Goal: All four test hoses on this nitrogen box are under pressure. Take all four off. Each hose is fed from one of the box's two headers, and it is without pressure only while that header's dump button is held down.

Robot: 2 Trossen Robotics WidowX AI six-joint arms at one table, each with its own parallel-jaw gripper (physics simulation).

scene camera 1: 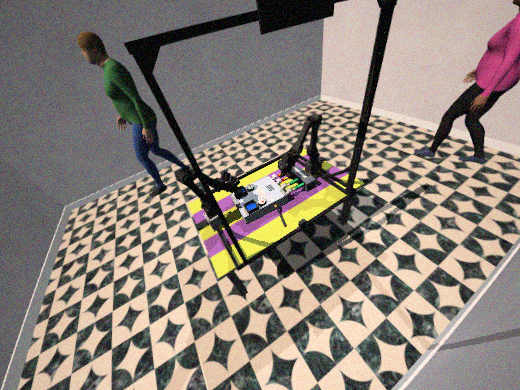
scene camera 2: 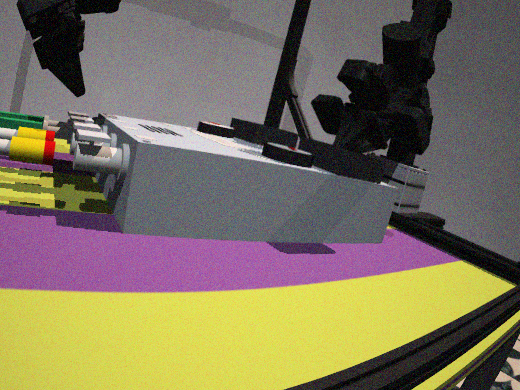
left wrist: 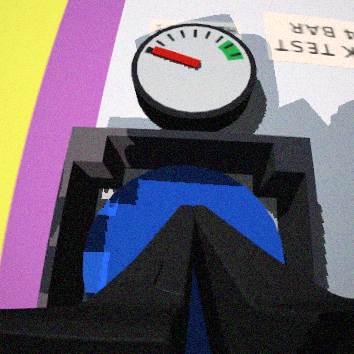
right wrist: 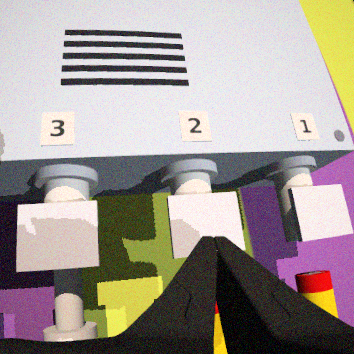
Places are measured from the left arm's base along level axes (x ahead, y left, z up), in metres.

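Where they show: left gripper, fingertip midpoint: [scene camera 1: 242, 190] [left wrist: 190, 216]; right gripper, fingertip midpoint: [scene camera 1: 280, 177] [scene camera 2: 81, 95] [right wrist: 211, 246]; left arm's base at its link origin: [scene camera 1: 212, 214] [scene camera 2: 399, 162]; right arm's base at its link origin: [scene camera 1: 313, 162].
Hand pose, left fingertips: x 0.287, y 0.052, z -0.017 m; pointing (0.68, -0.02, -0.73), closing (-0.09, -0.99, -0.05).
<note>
Each offset is from my left fingertips to the centre of the thing. "spot": to the spot under its first point.
The nitrogen box [scene camera 1: 262, 192] [scene camera 2: 250, 205] [right wrist: 240, 75] lies on the striped table. My left gripper [scene camera 1: 239, 188] [left wrist: 190, 216] is shut, tips over a blue dump button @(dy +0.004, dx -0.015, dz -0.014 m) [left wrist: 210, 195] in a dark housing @(spot: dy -0.037, dx +0.017, dz +0.016 m) [left wrist: 295, 145]; contact is hard to tell. The gauge @(spot: dy +0.001, dx +0.055, dz +0.000 m) [left wrist: 175, 90] beside it has its red needle at the low end, away from the green band. My right gripper [scene camera 2: 81, 94] [right wrist: 211, 246] is shut, empty, above coupling 2's white plate @(dy -0.101, dx +0.279, dz -0.034 m) [right wrist: 205, 220]. Two yellow, red-tipped hoses @(spot: dy -0.031, dx +0.348, dz -0.037 m) [scene camera 2: 30, 150] [right wrist: 320, 300] lie apart from their couplings. Coupling 3 @(spot: dy -0.170, dx +0.269, dz -0.017 m) [right wrist: 57, 235] has a fitting in line; green hoses @(spot: dy -0.176, dx +0.349, dz -0.030 m) [scene camera 2: 20, 120] are beyond.
A second blue button @(dy -0.184, dx -0.043, dz -0.010 m) [scene camera 1: 250, 206] and gauge [scene camera 1: 262, 201] sit on the box's near side in scene camera 1. Coupling 1's plate @(dy -0.032, dx +0.289, dz -0.034 m) [right wrist: 322, 212] is to the right of coupling 2. A black frame [scene camera 1: 367, 110] surrounds the table. Two people stand beyond it.
</note>
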